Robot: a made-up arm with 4 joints. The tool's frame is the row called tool.
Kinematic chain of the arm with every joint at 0, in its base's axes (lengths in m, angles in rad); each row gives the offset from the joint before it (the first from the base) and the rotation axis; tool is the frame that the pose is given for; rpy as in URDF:
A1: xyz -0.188 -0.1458 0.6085 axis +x
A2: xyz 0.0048 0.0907 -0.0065 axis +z
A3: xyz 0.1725 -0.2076 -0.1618 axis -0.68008 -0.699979 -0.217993
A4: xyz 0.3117 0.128 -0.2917 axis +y
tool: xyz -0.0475 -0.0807 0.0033 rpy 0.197 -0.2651 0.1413
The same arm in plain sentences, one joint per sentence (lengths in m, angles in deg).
The arm has four revolute joints in a row. What follows holds with every joint at zero, and every direction is one of the base frame's.
Joint 1 sits 0.188 m along -x and 0.1458 m along -y and 0.6085 m along +z from the base frame's origin and turns about +x.
Joint 2 sits 0.0048 m along +x and 0.0907 m along +y and 0.0065 m along -z from joint 1 and turns about +z.
Joint 3 sits 0.1725 m along +x and 0.2076 m along -y and 0.1618 m along -z from joint 2 and turns about the direction (-0.68008, -0.699979, -0.217993).
Joint 4 sits 0.3117 m along +x and 0.128 m along +y and 0.2917 m along -z from joint 3 and turns about +y.
The tool frame, which is the frame that the pose is given for, sits 0.0475 m along -x and 0.0807 m along -y and 0.0033 m along +z from joint 4; its axes are the base frame's turned by roll 11.29, pitch -15.19 and yaw 8.1 deg (as in URDF: about the fixed x, then y, then z).

